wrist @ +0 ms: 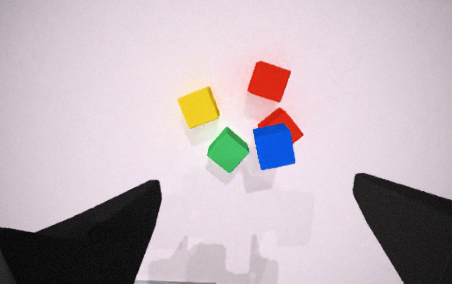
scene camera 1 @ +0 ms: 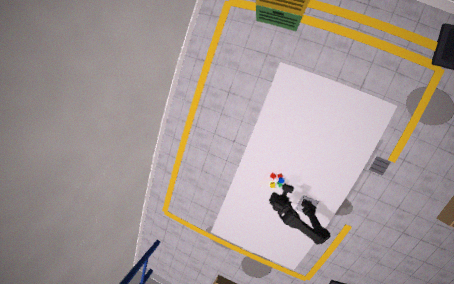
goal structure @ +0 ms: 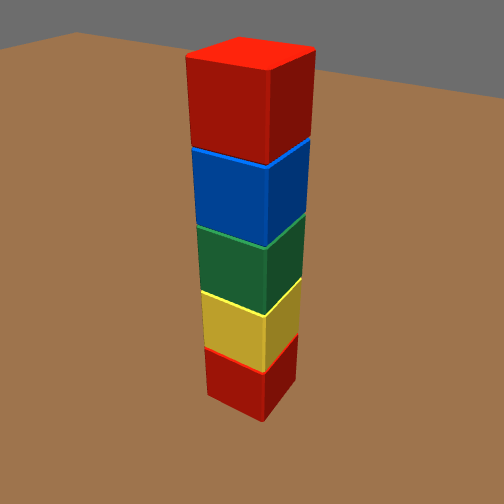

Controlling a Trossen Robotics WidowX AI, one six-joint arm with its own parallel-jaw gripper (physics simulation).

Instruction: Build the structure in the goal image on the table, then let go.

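Seen in the pictures: gripper, fingertip midpoint: (wrist: 257, 186) (scene camera 1: 280, 191); arm's base at its link origin: (scene camera 1: 306, 203).
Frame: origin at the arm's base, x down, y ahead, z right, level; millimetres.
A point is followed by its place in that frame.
A yellow cube (scene camera 1: 272, 185) @[x -23, y 306, z 93 mm] (wrist: 198, 108) @[x -23, y 304, z 92 mm], a green cube (scene camera 1: 280, 185) @[x -24, y 248, z 110 mm] (wrist: 228, 151) @[x -23, y 254, z 114 mm] and a red cube (scene camera 1: 273, 176) @[x -24, y 319, z 168 mm] (wrist: 269, 82) @[x -23, y 318, z 166 mm] sit apart on the white table (scene camera 1: 320, 115) @[x 10, y 103, z 692 mm] (wrist: 75, 100) @[x 10, y 334, z -57 mm]. A blue cube (scene camera 1: 281, 181) @[x -56, y 259, z 157 mm] (wrist: 274, 149) @[x -56, y 260, z 158 mm] covers part of a second red cube (scene camera 1: 280, 175) @[x -19, y 269, z 189 mm] (wrist: 283, 122) @[x -23, y 276, z 175 mm] in the wrist view; whether it touches or rests on it I cannot tell. My gripper (scene camera 1: 280, 192) @[x -171, y 282, z 133 mm] (wrist: 257, 186) @[x -171, y 282, z 133 mm] is open and empty, above the table beside the cubes, nearest the green and blue ones.
The arm's base plate (scene camera 1: 313, 199) @[x 5, y -44, z 49 mm] is on the table, right of the cubes, with the arm (scene camera 1: 300, 226) @[x -443, y 220, z 108 mm] folded beside it. A green crate (scene camera 1: 278, 18) is on the floor beyond the table's far end. Yellow tape (scene camera 1: 192, 111) marks the floor around the table.
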